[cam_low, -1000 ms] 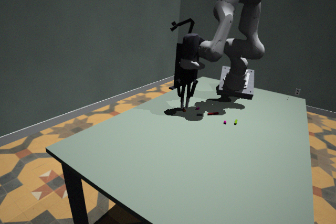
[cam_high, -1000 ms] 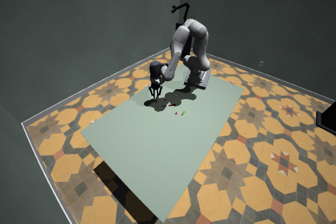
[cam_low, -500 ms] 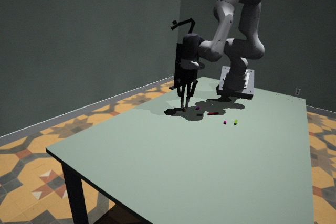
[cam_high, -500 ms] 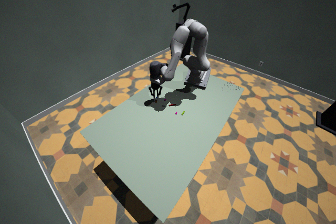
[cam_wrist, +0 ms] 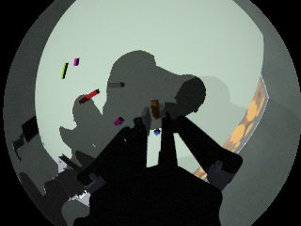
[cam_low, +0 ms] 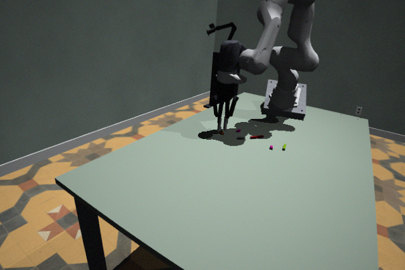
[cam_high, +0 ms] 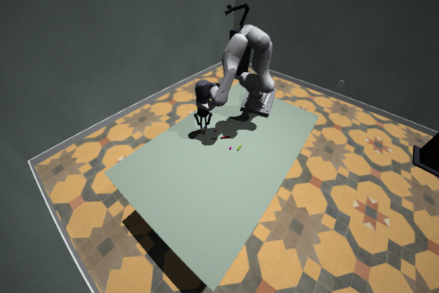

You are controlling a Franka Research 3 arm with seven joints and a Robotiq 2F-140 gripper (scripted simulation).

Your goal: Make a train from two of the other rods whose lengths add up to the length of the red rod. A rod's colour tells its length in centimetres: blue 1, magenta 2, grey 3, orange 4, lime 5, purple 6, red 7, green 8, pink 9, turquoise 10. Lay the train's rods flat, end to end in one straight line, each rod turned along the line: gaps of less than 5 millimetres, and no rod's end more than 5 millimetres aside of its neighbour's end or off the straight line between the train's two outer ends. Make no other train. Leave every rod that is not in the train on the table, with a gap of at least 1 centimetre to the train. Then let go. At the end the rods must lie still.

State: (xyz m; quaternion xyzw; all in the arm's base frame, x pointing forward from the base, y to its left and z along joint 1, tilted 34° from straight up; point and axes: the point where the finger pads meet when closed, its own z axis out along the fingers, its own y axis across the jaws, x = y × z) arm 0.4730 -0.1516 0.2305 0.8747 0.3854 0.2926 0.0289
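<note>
Right now the orange rod is 5 cm below my hand. Also, from my hand: red rod: 15 cm to the left, 8 cm behind, 5 cm below; then grey rod: 10 cm to the left, 5 cm below, 1 cm behind; then blue rod: 5 cm below, 4 cm to the right, 4 cm behind.
</note>
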